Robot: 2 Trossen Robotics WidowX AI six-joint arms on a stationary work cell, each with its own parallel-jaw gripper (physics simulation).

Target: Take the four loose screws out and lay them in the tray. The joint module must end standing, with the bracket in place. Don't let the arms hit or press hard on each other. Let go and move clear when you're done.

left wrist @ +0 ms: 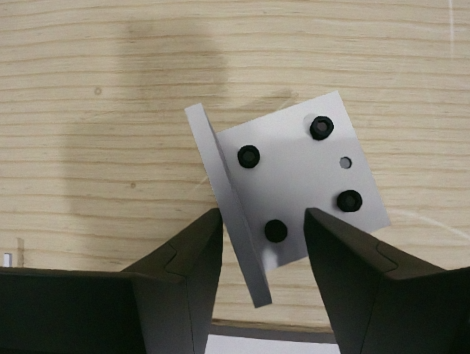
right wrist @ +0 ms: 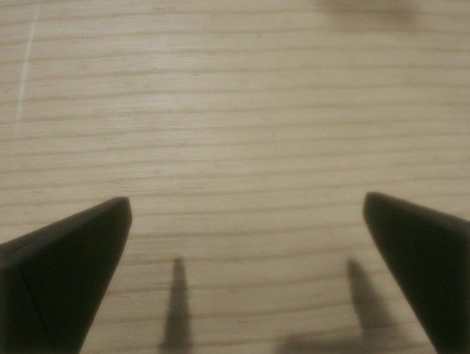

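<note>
The silver-grey L-shaped bracket (left wrist: 300, 185) is seen from above in the left wrist view, turned at an angle, with its upright flange (left wrist: 220, 185) on the left. Black screw heads show on its plate: one at the upper left (left wrist: 248, 156), one at the upper right (left wrist: 321, 128), one at the lower right (left wrist: 349, 201) and one at the lower left (left wrist: 276, 231). The joint module cannot be made out beneath it. My left gripper (left wrist: 263, 219) is partly open and empty, over the lower-left screw and flange. My right gripper (right wrist: 248, 206) is wide open and empty above the table.
The wooden table (left wrist: 100, 200) (right wrist: 240, 125) lies under both grippers. A white surface with a grey edge (left wrist: 272, 345) shows at the bottom of the left wrist view; I cannot tell whether it is the tray. A small pale piece (left wrist: 7, 259) is at the left edge.
</note>
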